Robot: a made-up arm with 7 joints. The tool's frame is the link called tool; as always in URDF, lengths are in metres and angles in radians.
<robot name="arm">
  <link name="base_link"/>
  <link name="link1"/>
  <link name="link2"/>
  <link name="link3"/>
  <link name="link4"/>
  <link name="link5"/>
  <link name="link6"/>
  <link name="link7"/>
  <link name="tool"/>
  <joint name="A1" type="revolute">
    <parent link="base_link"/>
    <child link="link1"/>
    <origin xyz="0 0.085 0"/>
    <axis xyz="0 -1 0"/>
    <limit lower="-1.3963" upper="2"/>
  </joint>
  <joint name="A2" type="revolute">
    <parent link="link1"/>
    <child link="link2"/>
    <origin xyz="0 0.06 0"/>
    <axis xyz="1 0 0"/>
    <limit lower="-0.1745" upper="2"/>
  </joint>
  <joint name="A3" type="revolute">
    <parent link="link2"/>
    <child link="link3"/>
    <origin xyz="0 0 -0.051"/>
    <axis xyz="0 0 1"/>
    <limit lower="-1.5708" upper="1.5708"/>
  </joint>
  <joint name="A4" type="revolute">
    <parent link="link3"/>
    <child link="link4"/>
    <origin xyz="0 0 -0.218"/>
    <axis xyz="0 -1 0"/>
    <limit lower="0" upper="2.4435"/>
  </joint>
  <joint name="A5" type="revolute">
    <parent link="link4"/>
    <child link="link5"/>
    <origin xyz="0 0 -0.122"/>
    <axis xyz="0 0 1"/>
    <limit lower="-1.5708" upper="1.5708"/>
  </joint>
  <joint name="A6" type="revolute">
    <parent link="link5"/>
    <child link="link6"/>
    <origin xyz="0 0 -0.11"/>
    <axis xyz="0 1 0"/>
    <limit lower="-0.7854" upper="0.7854"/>
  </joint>
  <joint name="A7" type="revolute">
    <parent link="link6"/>
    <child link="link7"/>
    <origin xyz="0 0 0"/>
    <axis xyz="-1 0 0"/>
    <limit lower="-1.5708" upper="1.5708"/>
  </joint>
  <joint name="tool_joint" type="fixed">
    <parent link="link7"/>
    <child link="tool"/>
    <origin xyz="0 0 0"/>
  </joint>
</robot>
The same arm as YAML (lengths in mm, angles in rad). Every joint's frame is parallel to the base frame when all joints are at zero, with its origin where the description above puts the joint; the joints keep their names.
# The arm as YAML. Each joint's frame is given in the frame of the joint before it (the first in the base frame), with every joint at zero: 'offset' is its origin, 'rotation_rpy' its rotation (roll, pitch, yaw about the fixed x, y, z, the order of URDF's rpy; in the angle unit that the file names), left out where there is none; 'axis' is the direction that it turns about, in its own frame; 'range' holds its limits. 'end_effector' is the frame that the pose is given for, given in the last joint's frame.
length_unit: mm
angle_unit: rad
chain:
  - id: A1
    offset: [0.0, 85.0, 0.0]
    axis: [0.0, -1.0, 0.0]
    range: [-1.3963, 2.0]
  - id: A2
    offset: [0.0, 60.0, 0.0]
    axis: [1.0, 0.0, 0.0]
    range: [-0.1745, 2.0]
  - id: A3
    offset: [0.0, 0.0, -51.0]
    axis: [0.0, 0.0, 1.0]
    range: [-1.5708, 1.5708]
  - id: A4
    offset: [0.0, 0.0, -218.0]
    axis: [0.0, -1.0, 0.0]
    range: [0.0, 2.4435]
  - id: A5
    offset: [0.0, 0.0, -122.0]
    axis: [0.0, 0.0, 1.0]
    range: [-1.5708, 1.5708]
  - id: A6
    offset: [0.0, 0.0, -110.0]
    axis: [0.0, 1.0, 0.0]
    range: [-0.7854, 0.7854]
  - id: A7
    offset: [0.0, 0.0, 0.0]
    axis: [-1.0, 0.0, 0.0]
    range: [-1.5708, 1.5708]
end_effector:
  offset: [0.0, 0.0, 0.0]

